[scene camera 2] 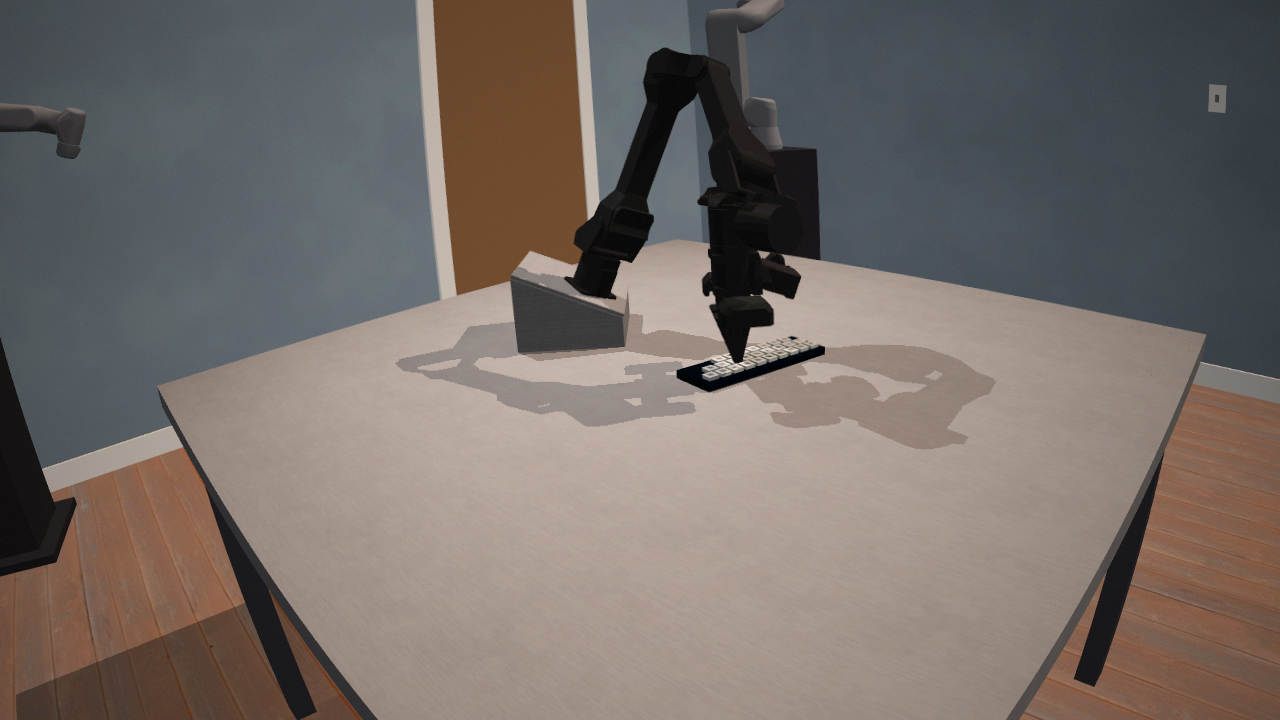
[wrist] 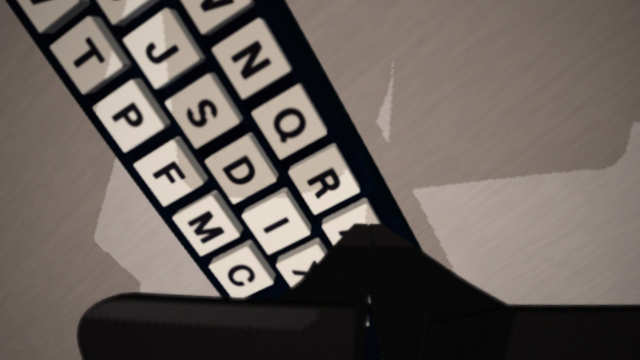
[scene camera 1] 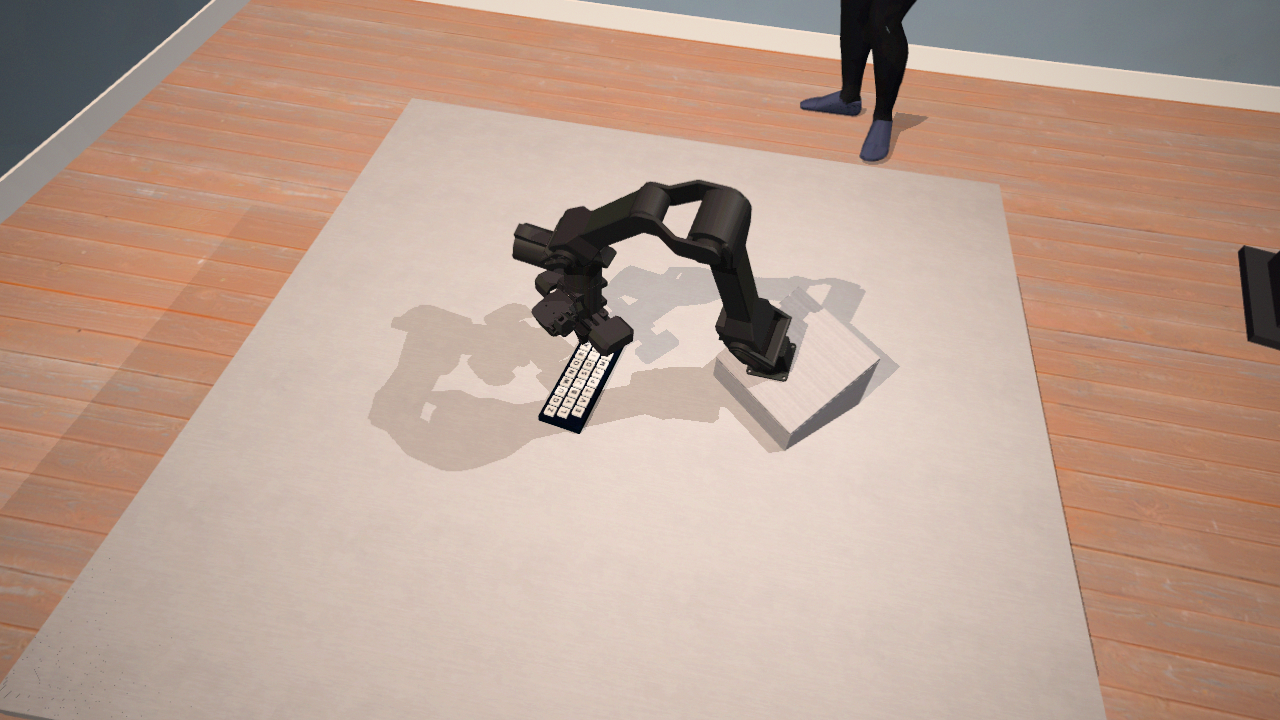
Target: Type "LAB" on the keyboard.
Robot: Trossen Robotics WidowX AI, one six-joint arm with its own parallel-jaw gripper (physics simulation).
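Where they show: gripper, fingertip midpoint: (scene camera 2: 737,362) (wrist: 367,238) (scene camera 1: 583,342); arm's base at its link origin: (scene camera 2: 589,289) (scene camera 1: 771,359).
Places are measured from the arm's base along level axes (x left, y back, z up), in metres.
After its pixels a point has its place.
Note:
The dark keyboard (scene camera 1: 559,424) @(x 0.211, y -0.265, z -0.066 m) (scene camera 2: 693,376) @(x 0.002, y -0.278, z -0.064 m) (wrist: 342,120) @(x 0.090, y -0.306, z -0.064 m) lies flat on the table with white letter keys in three rows. My gripper (scene camera 1: 583,342) @(x 0.057, y -0.299, z -0.051 m) (scene camera 2: 737,360) @(x 0.057, y -0.299, z -0.051 m) (wrist: 367,238) @(x 0.057, y -0.299, z -0.051 m) is shut and empty, pointing down. Its tip is at the A key (wrist: 357,215) @(x 0.062, y -0.298, z -0.059 m), on it or very close above it; contact cannot be told. The tip hides most of that key in the wrist view. The R key (wrist: 325,182) @(x 0.076, y -0.294, z -0.058 m) lies beside it and the X key (wrist: 300,265) @(x 0.054, y -0.274, z -0.058 m) is partly covered. The L key (scene camera 1: 563,412) @(x 0.193, y -0.267, z -0.058 m) and the B key (scene camera 1: 573,392) @(x 0.151, y -0.270, z -0.059 m) are toward the keyboard's other end.
The arm stands on a grey wedge block (scene camera 1: 810,380) @(x 0.020, y 0.067, z 0.008 m) (scene camera 2: 568,317) @(x -0.059, y -0.042, z -0.025 m) on the large table (scene camera 1: 537,573) @(x 0.432, y -0.184, z -0.075 m) (scene camera 2: 626,537) @(x -0.249, y -0.549, z -0.075 m). Arm shadows fall across the tabletop and keyboard. A person's legs (scene camera 1: 881,67) show beyond the table. Another grey arm on a dark pedestal (scene camera 2: 799,205) stands behind.

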